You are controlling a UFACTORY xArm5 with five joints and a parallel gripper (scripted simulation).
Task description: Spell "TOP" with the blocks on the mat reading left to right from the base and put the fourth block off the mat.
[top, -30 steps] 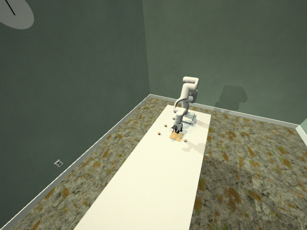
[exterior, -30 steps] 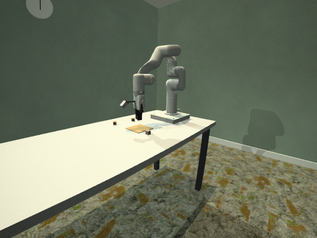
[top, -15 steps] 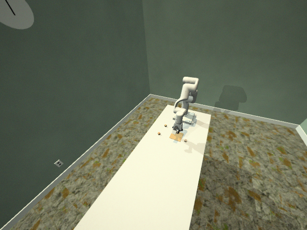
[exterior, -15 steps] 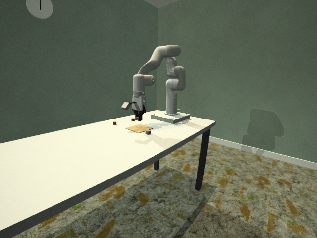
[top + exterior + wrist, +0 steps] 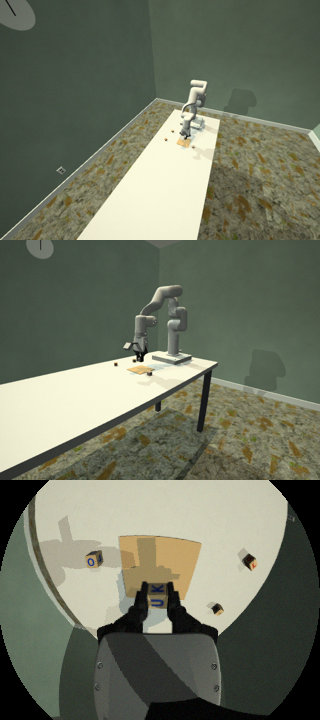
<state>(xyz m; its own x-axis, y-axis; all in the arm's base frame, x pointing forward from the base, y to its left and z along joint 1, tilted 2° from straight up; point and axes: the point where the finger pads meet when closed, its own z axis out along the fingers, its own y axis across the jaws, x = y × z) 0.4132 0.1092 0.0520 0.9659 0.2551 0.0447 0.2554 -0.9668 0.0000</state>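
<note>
Now: hand 8 cm above the tan mat and 1 cm past it.
</note>
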